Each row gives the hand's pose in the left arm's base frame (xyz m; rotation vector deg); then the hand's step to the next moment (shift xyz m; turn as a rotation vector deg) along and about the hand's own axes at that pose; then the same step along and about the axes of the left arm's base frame.
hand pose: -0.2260 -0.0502 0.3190 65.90 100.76 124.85
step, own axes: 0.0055 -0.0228 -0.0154 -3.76 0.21 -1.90
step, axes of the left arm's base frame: -0.0215 -0.0020 -0.0180 1.57 -3.53 -1.69
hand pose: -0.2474 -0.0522 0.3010 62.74 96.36 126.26
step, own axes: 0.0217 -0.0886 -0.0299 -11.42 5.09 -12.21
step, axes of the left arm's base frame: -0.0604 0.0199 -0.0719 2.01 -17.26 -1.82
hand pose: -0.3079 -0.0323 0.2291 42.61 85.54 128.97
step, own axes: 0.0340 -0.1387 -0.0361 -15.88 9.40 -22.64
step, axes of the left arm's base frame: -0.0497 0.0459 -0.1308 -0.54 -29.12 -2.16
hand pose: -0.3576 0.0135 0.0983 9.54 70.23 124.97
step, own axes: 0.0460 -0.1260 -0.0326 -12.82 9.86 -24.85
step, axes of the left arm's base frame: 0.0080 0.0498 -0.1285 -4.07 -29.15 -3.60
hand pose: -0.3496 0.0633 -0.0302 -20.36 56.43 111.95
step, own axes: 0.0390 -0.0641 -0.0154 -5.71 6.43 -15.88
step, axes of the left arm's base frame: 0.0286 0.0297 -0.0646 -4.10 -17.20 -3.68
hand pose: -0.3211 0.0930 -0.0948 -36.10 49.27 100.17
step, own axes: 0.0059 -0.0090 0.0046 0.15 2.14 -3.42
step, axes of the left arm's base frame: 0.0066 0.0088 -0.0039 -2.04 -3.07 -1.65
